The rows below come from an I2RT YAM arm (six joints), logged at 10 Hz.
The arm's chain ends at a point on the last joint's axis. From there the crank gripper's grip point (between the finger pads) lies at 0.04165 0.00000 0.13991 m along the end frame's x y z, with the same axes.
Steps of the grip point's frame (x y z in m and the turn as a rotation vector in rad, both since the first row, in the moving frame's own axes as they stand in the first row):
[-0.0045, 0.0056, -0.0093, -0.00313, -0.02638, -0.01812]
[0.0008, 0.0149, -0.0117, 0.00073, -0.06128, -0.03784]
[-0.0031, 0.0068, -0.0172, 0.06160, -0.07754, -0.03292]
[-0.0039, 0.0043, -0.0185, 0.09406, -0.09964, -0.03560]
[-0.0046, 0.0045, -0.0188, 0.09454, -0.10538, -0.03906]
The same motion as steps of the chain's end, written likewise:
[-0.0008, 0.0059, -0.0104, -0.00313, -0.02638, -0.01812]
[0.0095, 0.0164, -0.0140, 0.00073, -0.06128, -0.03784]
[0.0080, 0.0167, -0.0197, 0.06160, -0.07754, -0.03292]
[0.0105, 0.0188, -0.0213, 0.09406, -0.09964, -0.03560]
[0.0106, 0.0192, -0.0217, 0.09454, -0.10538, -0.03906]

